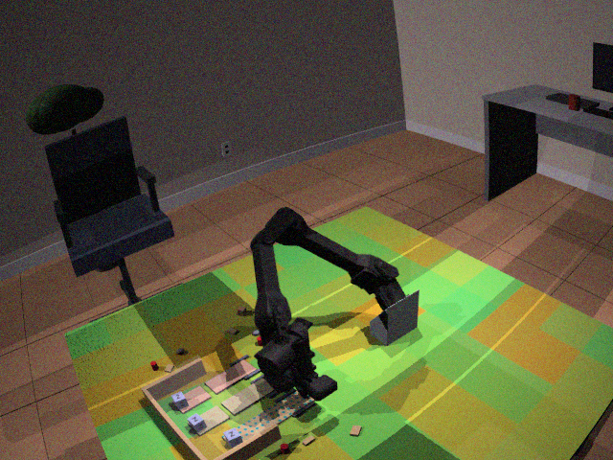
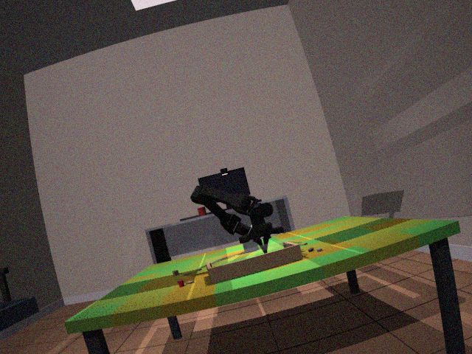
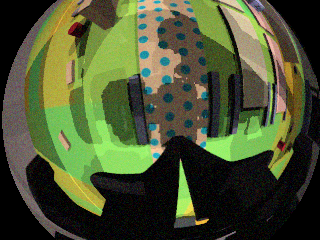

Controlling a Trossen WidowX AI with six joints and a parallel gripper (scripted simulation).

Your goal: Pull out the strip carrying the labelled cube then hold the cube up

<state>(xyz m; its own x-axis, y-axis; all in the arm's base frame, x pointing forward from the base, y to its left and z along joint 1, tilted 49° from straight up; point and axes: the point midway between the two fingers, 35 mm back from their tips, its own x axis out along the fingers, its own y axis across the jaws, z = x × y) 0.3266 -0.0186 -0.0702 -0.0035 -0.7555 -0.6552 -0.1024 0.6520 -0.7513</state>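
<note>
My gripper tip is now 100 mm short of the dotted strip and 10 mm to the right of it.
</note>
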